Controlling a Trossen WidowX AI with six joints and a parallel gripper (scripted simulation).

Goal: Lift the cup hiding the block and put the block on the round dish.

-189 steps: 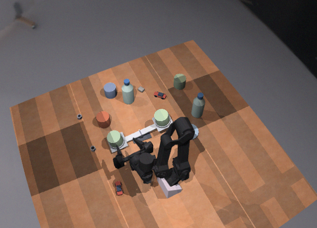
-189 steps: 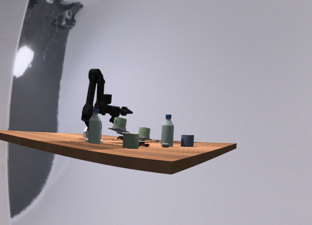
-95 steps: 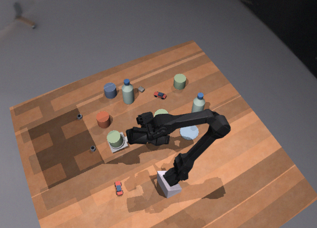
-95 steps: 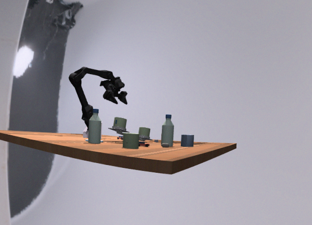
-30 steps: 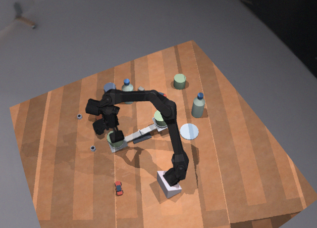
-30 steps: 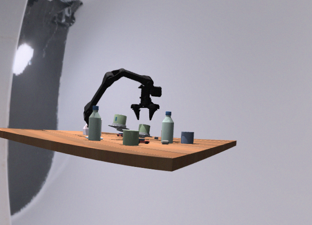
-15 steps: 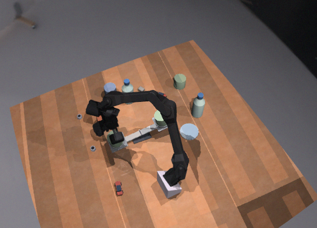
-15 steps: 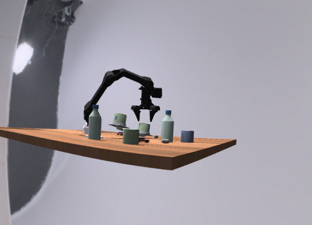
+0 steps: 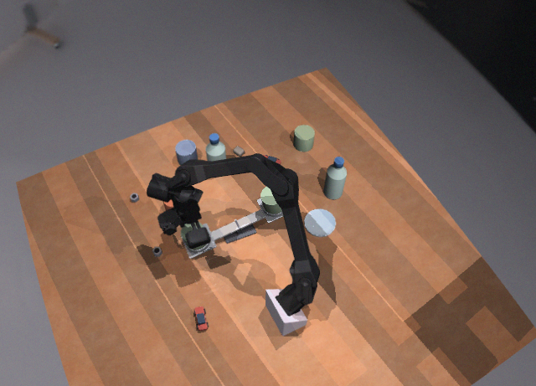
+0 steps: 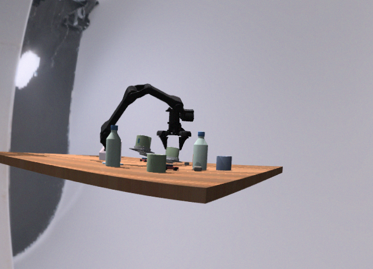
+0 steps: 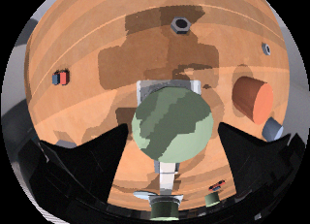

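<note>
Now: the grey block 40 mm below my gripper tip and 10 mm to the right of it. Also, from my gripper tip: orange-brown cylinder: 160 mm ahead, 40 mm below, 30 mm to the right; pale blue round dish: 370 mm to the right, 150 mm behind, 80 mm below; blue cylinder: 330 mm ahead, 140 mm to the right, 40 mm below.
</note>
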